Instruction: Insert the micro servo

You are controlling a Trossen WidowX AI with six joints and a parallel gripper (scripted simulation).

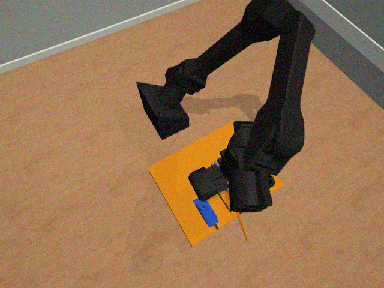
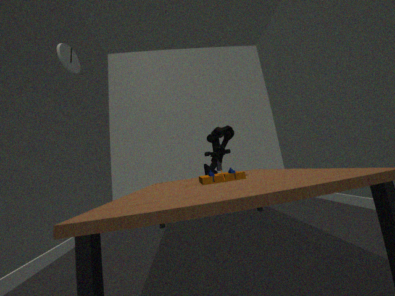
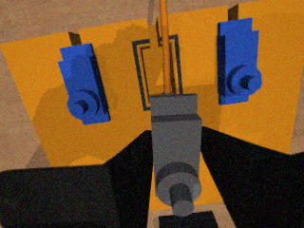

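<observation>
Now: gripper tip 100 mm above the orange deck, 80 mm past it and 10 mm to the left of it.
</observation>
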